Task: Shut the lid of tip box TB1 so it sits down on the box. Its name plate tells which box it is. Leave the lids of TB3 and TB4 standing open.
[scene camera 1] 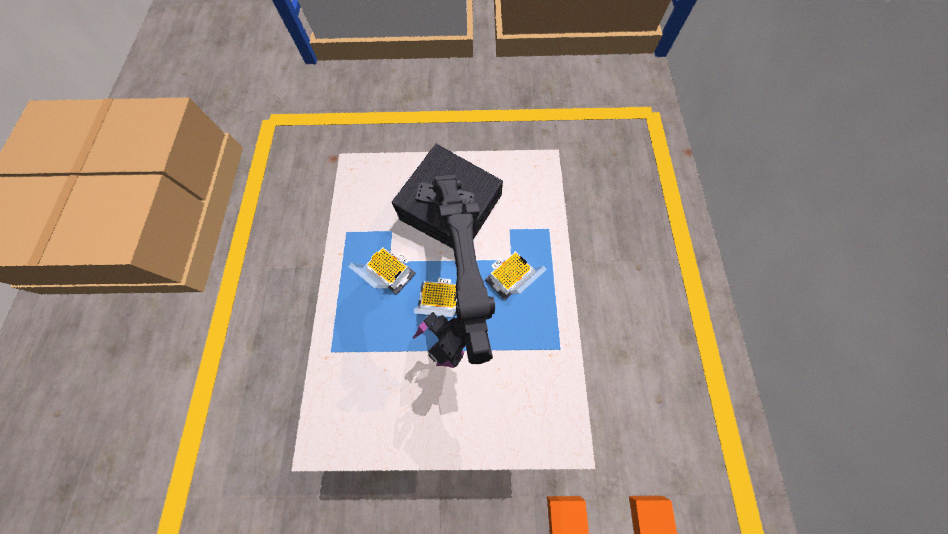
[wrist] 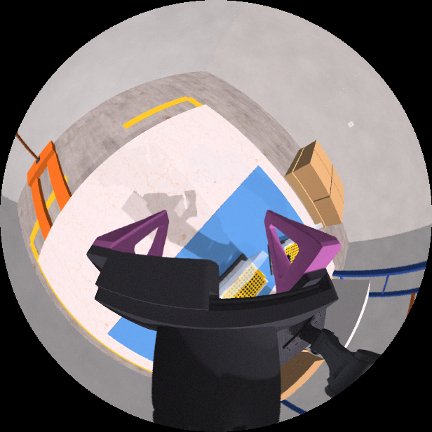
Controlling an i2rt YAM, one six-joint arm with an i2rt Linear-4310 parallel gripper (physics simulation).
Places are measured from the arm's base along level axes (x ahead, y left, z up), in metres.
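Pixels of known places: gripper, between the fingertips: (scene camera 1: 425, 350).
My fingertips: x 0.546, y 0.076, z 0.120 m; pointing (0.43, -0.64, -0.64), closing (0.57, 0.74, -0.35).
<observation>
Behind a point stands the place of what it marks.
The middle tip box, TB1 (scene camera 1: 438, 295) @(x 0.346, y 0.047, z -0.054 m) (wrist: 252, 285), has a yellow tip rack and a small plate at its back, too small to read here. Its clear lid (scene camera 1: 434, 311) @(x 0.421, y 0.063, z 0.040 m) (wrist: 250, 268) stands open along the front side. A left tip box (scene camera 1: 386, 265) @(x 0.272, y -0.156, z -0.055 m) (wrist: 292, 251) and a right tip box (scene camera 1: 510, 270) @(x 0.213, y 0.273, z -0.055 m) also have open lids; which is TB3 and which TB4 cannot be read. In the wrist view the left box shows partly behind one finger. My gripper (scene camera 1: 432, 347) @(x 0.546, y 0.076, z 0.120 m) (wrist: 216, 215) is open and empty, above the blue mat's front part, just in front of TB1's lid.
The blue mat (scene camera 1: 530, 331) @(x 0.398, y 0.375, z -0.113 m) (wrist: 245, 200) lies on the pale table top (scene camera 1: 517, 411) @(x 0.657, y 0.368, z -0.115 m) (wrist: 200, 135). The black base block (scene camera 1: 424, 172) @(x -0.082, y -0.093, z 0.013 m) stands at the back. My arm passes between the middle and right boxes. Cardboard boxes (scene camera 1: 86, 218) (wrist: 315, 175) stand left of the table.
</observation>
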